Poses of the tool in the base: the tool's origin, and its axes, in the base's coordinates. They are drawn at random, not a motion.
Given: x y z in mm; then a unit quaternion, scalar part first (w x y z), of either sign.
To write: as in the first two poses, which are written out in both.
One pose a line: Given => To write
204.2, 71.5, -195.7, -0.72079, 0.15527, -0.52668, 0.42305 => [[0.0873, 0.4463, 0.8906, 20.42], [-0.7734, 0.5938, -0.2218, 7.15], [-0.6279, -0.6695, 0.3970, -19.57], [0, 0, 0, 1]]
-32.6, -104.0, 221.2, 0.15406, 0.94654, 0.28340, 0.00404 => [[0.8393, 0.5353, 0.0950, -3.26], [0.5377, -0.7919, -0.2894, -10.40], [-0.0797, 0.2939, -0.9525, 22.12], [0, 0, 0, 1]]
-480.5, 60.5, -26.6, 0.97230, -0.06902, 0.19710, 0.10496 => [[0.9003, -0.2313, 0.3688, -48.05], [0.1769, 0.9684, 0.1756, 6.05], [-0.3978, -0.0928, 0.9128, -2.66], [0, 0, 0, 1]]
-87.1, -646.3, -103.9, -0.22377, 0.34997, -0.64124, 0.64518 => [[-0.6549, -0.1601, 0.7386, -8.71], [-0.7376, -0.0775, -0.6708, -64.63], [0.1646, -0.9841, -0.0673, -10.39], [0, 0, 0, 1]]
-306.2, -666.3, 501.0, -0.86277, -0.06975, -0.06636, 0.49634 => [[0.4985, 0.8657, 0.0453, -30.62], [-0.8472, 0.4976, -0.1862, -66.63], [-0.1837, 0.0545, 0.9815, 50.10], [0, 0, 0, 1]]
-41.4, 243.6, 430.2, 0.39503, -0.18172, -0.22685, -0.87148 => [[-0.6219, 0.7710, 0.1375, -4.14], [-0.6061, -0.5850, 0.5390, 24.36], [0.4960, 0.2518, 0.8310, 43.02], [0, 0, 0, 1]]
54.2, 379.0, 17.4, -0.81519, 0.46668, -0.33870, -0.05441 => [[0.7646, -0.4048, 0.5014, 5.42], [-0.2274, 0.5585, 0.7977, 37.90], [-0.6030, -0.7240, 0.3350, 1.74], [0, 0, 0, 1]]
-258.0, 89.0, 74.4, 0.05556, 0.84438, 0.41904, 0.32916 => [[0.4321, 0.6711, 0.6024, -25.80], [0.7442, -0.6426, 0.1820, 8.90], [0.5093, 0.3697, -0.7771, 7.44], [0, 0, 0, 1]]
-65.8, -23.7, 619.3, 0.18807, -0.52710, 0.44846, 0.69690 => [[-0.3736, -0.7349, -0.5660, -6.58], [-0.2106, -0.5270, 0.8233, -2.37], [-0.9034, 0.4268, 0.0421, 61.93], [0, 0, 0, 1]]
